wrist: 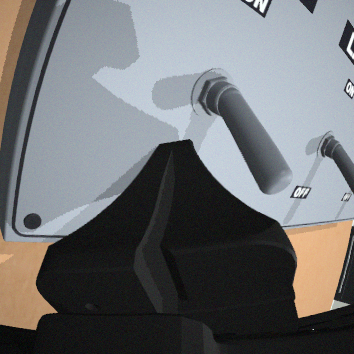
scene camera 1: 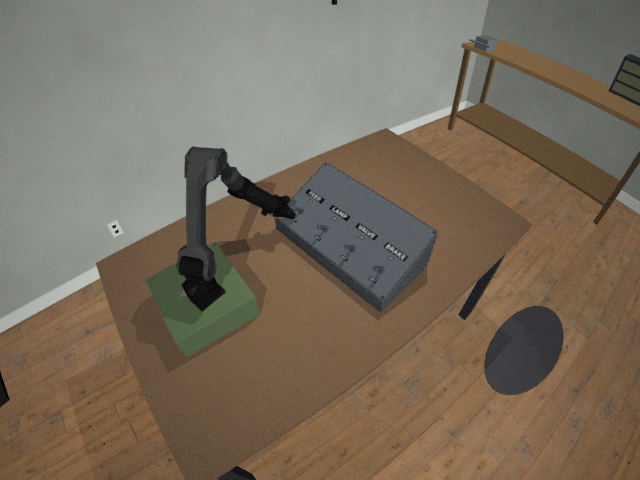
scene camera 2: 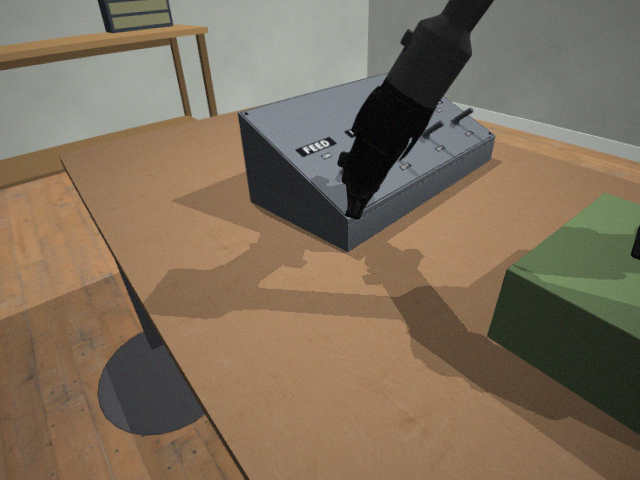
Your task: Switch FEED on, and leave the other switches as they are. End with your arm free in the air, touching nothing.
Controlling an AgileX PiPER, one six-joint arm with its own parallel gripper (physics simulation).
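Note:
The grey sloped switch panel (scene camera 1: 382, 211) (scene camera 2: 294, 118) (wrist: 165, 40) stands on the table. The FEED lever (scene camera 1: 297, 210) (wrist: 255, 140) leans down toward the OFF side; the gripper hides it in scene camera 2. The LAMP lever (scene camera 1: 323, 228) (wrist: 342, 159), VALVE lever (scene camera 1: 350, 249) (scene camera 2: 433, 129) and BRAKE lever (scene camera 1: 378, 270) (scene camera 2: 461, 116) lean the same way. My gripper (scene camera 1: 292, 215) (scene camera 2: 354, 212) (wrist: 178, 161) is shut and empty. Its tips are low over the panel's lower corner at the FEED end, beside the FEED lever, with a gap to it in the wrist view. Whether they touch the panel face is unclear.
The green base block (scene camera 1: 232, 315) (scene camera 2: 563, 330) carries the arm on the brown table (scene camera 1: 289, 372) (scene camera 2: 330, 392). A wall stands behind the table. A wooden bench (scene camera 1: 558, 72) (scene camera 2: 191, 32) stands farther off. A dark round disc (scene camera 1: 524, 351) (scene camera 2: 149, 397) is at floor level.

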